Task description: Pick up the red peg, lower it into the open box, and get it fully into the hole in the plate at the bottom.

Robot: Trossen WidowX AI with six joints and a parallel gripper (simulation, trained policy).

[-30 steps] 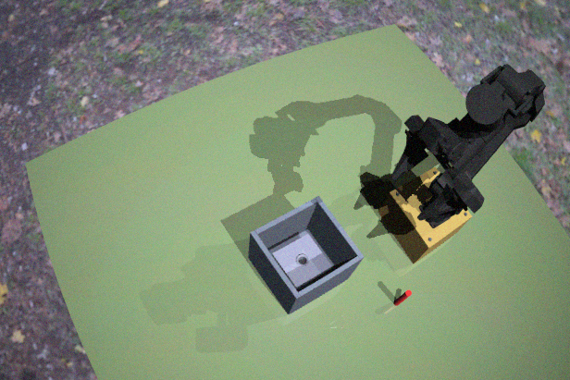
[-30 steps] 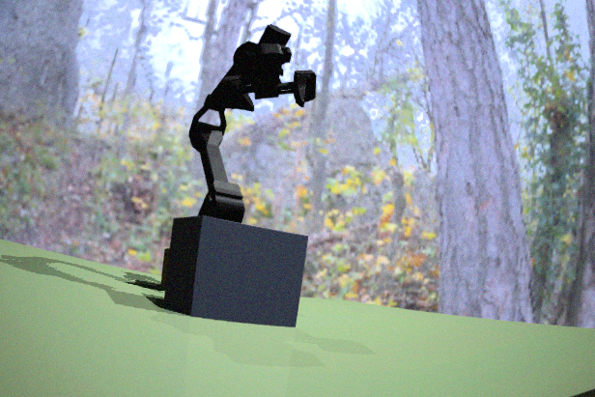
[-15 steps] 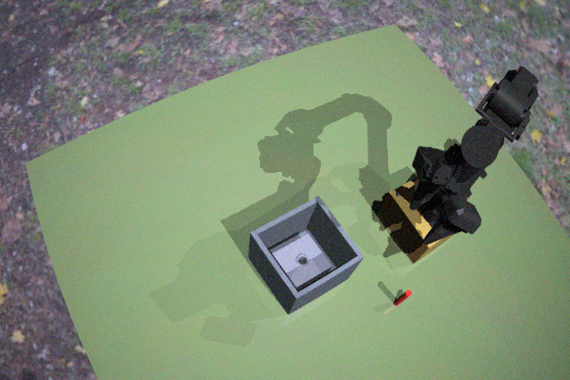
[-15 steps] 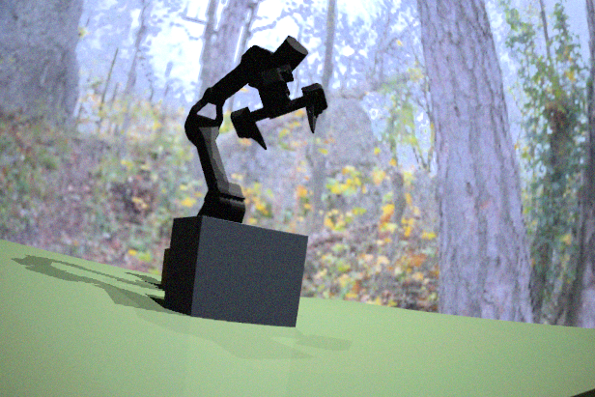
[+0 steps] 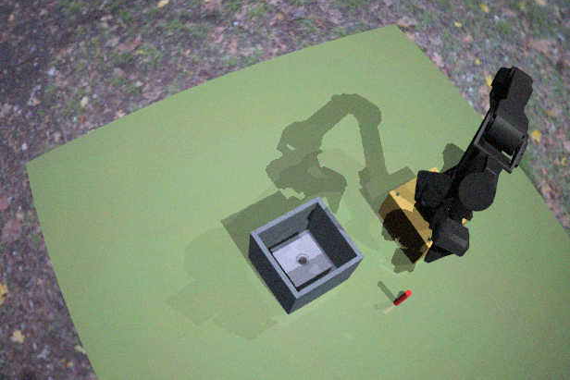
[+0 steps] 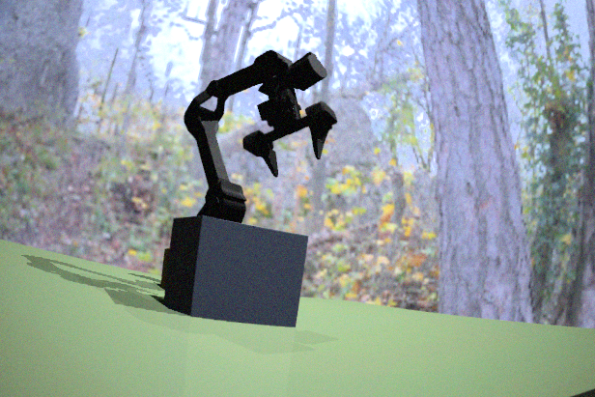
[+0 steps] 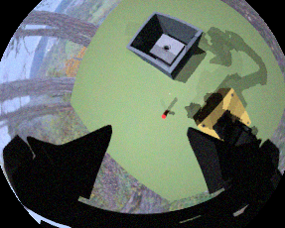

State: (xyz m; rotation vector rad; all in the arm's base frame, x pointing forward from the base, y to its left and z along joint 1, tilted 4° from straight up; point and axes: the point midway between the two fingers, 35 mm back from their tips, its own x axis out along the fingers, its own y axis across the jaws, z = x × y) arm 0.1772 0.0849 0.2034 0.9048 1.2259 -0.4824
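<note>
Now: the red peg 2 cm behind my gripper tip, 4 cm to the left of it and 24 cm below it. Round my gripper tip: grey plate 14 cm ahead, 14 cm to the right, 23 cm below.
</note>
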